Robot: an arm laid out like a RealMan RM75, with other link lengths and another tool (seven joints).
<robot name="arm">
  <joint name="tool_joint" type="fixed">
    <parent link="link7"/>
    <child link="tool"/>
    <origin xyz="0.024 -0.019 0.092" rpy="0.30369 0 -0.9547"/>
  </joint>
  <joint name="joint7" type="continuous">
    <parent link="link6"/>
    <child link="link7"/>
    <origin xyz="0 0 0.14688"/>
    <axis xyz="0 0 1"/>
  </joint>
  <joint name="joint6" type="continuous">
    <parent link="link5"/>
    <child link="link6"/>
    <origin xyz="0 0 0"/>
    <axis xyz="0 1 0"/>
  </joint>
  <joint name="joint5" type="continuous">
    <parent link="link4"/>
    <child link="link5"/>
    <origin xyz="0 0 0.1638"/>
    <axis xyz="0 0 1"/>
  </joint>
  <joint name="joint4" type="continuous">
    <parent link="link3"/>
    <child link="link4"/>
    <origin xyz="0 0 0"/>
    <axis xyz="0 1 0"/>
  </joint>
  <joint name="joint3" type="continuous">
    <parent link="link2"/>
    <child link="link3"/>
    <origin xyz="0 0 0.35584"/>
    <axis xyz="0 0 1"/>
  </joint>
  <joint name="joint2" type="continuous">
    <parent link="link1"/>
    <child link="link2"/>
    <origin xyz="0 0 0"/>
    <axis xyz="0 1 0"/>
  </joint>
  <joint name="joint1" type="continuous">
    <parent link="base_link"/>
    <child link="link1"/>
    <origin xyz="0 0 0.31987"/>
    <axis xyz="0 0 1"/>
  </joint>
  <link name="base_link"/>
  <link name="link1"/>
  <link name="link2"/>
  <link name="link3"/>
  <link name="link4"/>
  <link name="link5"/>
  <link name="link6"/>
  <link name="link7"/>
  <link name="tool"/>
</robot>
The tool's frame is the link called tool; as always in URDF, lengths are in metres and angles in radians. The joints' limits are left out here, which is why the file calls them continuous.
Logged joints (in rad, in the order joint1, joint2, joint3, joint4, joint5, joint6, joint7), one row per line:
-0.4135, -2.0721, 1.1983, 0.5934, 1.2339, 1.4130, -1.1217
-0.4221, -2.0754, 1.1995, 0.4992, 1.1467, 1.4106, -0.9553
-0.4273, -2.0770, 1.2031, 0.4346, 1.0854, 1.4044, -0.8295
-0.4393, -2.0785, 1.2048, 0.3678, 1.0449, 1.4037, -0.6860
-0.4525, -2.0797, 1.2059, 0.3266, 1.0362, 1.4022, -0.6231
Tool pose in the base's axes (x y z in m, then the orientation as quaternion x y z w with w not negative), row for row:
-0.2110, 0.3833, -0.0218, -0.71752, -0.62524, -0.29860, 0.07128
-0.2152, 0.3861, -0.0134, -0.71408, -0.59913, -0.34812, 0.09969
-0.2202, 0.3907, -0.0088, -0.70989, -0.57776, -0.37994, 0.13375
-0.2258, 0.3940, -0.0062, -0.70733, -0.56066, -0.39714, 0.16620
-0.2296, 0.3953, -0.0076, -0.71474, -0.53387, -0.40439, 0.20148
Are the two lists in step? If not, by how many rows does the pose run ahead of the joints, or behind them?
The pose runs 1 row behind the joints: the pose in row i belongs to the joints in row i - 1.
